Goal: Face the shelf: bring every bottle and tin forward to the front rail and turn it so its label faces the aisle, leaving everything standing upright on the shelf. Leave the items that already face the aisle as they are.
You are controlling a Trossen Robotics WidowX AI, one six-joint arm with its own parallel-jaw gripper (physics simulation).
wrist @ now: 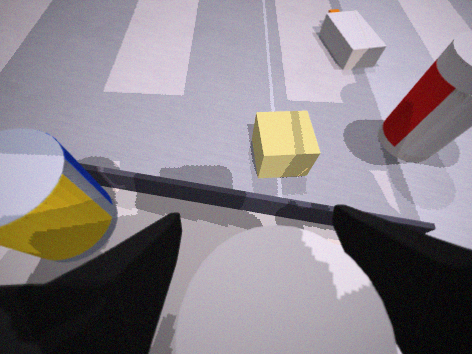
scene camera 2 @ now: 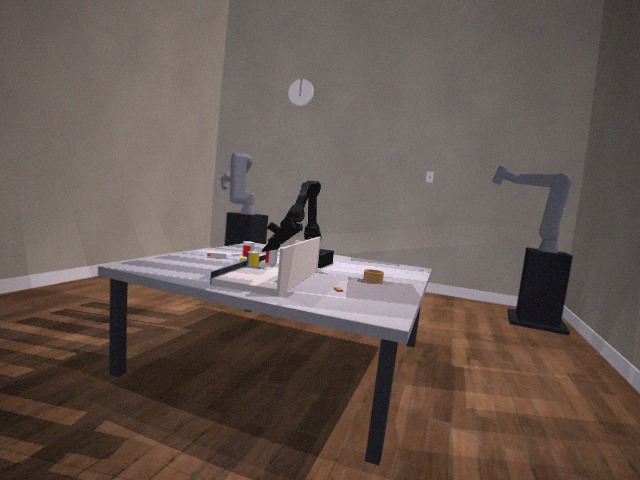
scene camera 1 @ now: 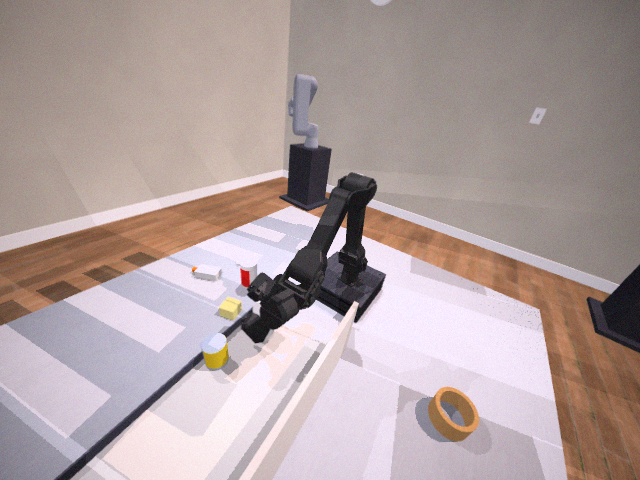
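Where they show: gripper, fingertip midpoint: (wrist: 256, 217) (scene camera 2: 263, 249) (scene camera 1: 250, 311); arm's base at its link origin: (scene camera 1: 349, 278).
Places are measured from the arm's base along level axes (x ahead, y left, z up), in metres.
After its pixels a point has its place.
Observation:
A white-topped cylinder (wrist: 280, 290) @[z 0.051, x 0.336, y -0.068 m] (scene camera 2: 271, 257) @[z -0.009, x 0.356, y -0.044 m] stands upright on the shelf (scene camera 1: 149, 439) @[z -0.048, x 0.643, y -0.019 m] behind the dark front rail (scene camera 1: 144, 406) @[z -0.033, x 0.627, y -0.077 m] (wrist: 190, 192) @[z -0.031, x 0.397, y -0.119 m]; a red patch shows on its side in scene camera 2. My gripper (wrist: 256, 217) @[z 0.020, x 0.348, y -0.098 m] (scene camera 1: 254, 330) is open, its fingers on either side of this cylinder without gripping it. The arm hides the cylinder in scene camera 1. A yellow and blue tin (scene camera 1: 215, 352) @[z 0.021, x 0.478, y -0.051 m] (scene camera 2: 253, 258) @[z -0.002, x 0.488, y -0.058 m] (wrist: 75, 225) @[z -0.008, x 0.440, y -0.069 m] stands upright at the rail, left of my fingers in the wrist view. A red and white cylinder (scene camera 1: 245, 275) @[z -0.012, x 0.248, y -0.261 m] (scene camera 2: 248, 249) @[z -0.011, x 0.246, y -0.259 m] (wrist: 420, 105) @[z -0.017, x 0.247, y -0.258 m] stands upright beyond the rail, on the table.
A yellow block (scene camera 1: 230, 308) @[z -0.036, x 0.355, y -0.188 m] (wrist: 285, 142) @[z -0.036, x 0.345, y -0.192 m] and a white box (scene camera 1: 207, 272) @[z -0.046, x 0.315, y -0.396 m] (wrist: 352, 37) @[z -0.046, x 0.306, y -0.390 m] lie on the table beyond the rail. The upright back panel (scene camera 1: 310, 387) @[z 0.080, x 0.411, y 0.173 m] (scene camera 2: 299, 266) @[z 0.004, x 0.506, y 0.190 m] borders the shelf. An orange ring (scene camera 1: 434, 414) @[z -0.047, x 0.203, y 0.390 m] and a small orange piece (scene camera 2: 338, 289) @[z -0.066, x 0.484, y 0.369 m] lie behind it.

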